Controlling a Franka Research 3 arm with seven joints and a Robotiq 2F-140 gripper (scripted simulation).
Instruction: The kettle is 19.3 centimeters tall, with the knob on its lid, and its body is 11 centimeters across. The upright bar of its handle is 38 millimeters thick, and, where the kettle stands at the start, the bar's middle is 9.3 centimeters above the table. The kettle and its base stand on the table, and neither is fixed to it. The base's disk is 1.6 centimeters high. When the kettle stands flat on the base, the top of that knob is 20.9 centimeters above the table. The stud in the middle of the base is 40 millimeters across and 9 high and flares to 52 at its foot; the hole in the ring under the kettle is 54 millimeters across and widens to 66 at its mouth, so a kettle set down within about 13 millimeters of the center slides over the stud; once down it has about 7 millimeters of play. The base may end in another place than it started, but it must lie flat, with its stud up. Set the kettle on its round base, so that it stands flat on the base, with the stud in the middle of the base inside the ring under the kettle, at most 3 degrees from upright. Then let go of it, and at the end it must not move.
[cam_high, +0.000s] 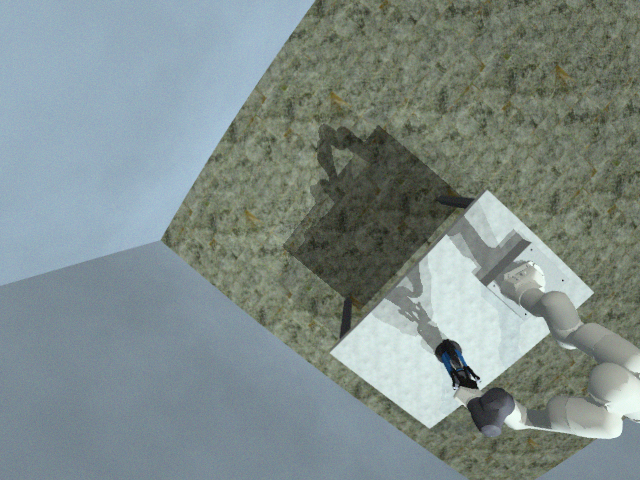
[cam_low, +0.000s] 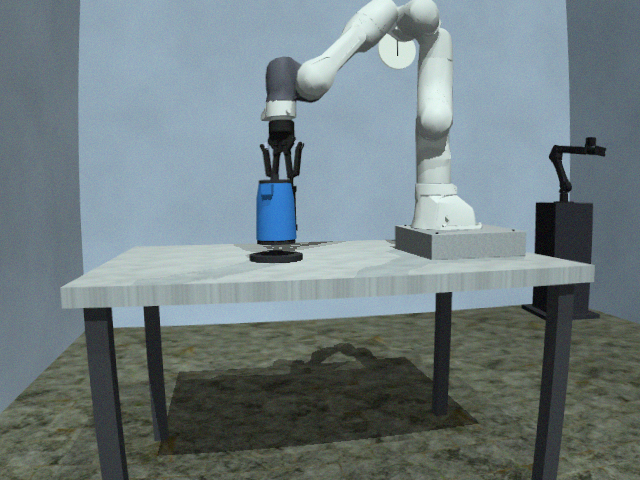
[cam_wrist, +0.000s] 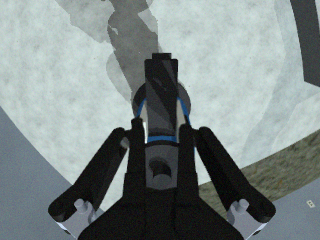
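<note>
The blue kettle is 10 mm ahead of my hand, 30 mm to the left of it and 50 mm below it. Round my hand: black round base: 20 mm ahead, 60 mm to the left, 180 mm below.
</note>
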